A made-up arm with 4 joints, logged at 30 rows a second.
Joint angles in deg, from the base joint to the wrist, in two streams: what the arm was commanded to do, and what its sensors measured. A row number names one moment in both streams.
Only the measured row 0 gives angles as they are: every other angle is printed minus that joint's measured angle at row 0.
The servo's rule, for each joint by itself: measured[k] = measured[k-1] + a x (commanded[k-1-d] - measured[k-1]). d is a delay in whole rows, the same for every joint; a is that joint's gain. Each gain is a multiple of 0.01, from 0.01 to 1. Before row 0 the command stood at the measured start. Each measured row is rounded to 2 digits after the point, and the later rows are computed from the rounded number. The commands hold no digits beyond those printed.
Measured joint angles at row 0:
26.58 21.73 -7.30 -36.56
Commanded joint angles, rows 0 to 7:
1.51 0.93 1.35 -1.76
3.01 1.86 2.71 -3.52
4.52 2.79 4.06 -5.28
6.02 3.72 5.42 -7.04
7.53 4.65 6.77 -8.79
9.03 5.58 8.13 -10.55
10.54 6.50 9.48 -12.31
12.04 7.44 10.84 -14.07
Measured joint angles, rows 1 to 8:
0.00 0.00 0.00 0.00
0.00 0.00 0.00 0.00
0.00 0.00 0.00 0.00
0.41 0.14 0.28 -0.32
1.11 0.40 0.79 -0.90
2.03 0.76 1.48 -1.69
3.11 1.20 2.31 -2.65
4.30 1.72 3.25 -3.76
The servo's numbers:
d 3
a 0.27 0.15 0.21 0.18

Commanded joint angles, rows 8 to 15:
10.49 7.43 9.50 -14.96
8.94 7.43 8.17 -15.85
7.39 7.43 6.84 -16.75
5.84 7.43 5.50 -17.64
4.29 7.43 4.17 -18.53
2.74 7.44 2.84 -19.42
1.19 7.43 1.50 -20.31
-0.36 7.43 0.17 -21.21
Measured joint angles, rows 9 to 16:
5.58 2.30 4.27 -4.98
6.92 2.93 5.36 -6.30
8.30 3.61 6.51 -7.70
8.89 4.18 7.14 -9.01
8.90 4.67 7.36 -10.24
8.49 5.08 7.25 -11.41
7.77 5.43 6.88 -12.53
6.83 5.73 6.31 -13.61

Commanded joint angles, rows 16 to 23:
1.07 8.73 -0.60 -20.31
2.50 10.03 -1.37 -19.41
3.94 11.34 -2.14 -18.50
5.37 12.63 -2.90 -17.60
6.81 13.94 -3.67 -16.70
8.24 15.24 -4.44 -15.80
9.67 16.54 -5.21 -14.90
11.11 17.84 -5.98 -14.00
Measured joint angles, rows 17 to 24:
5.73 5.99 5.58 -14.66
4.50 6.21 4.72 -15.68
3.19 6.39 3.76 -16.68
2.62 6.74 2.84 -17.33
2.59 7.23 1.96 -17.70
2.95 7.85 1.10 -17.84
3.60 8.57 0.26 -17.80
4.47 9.38 -0.57 -17.60

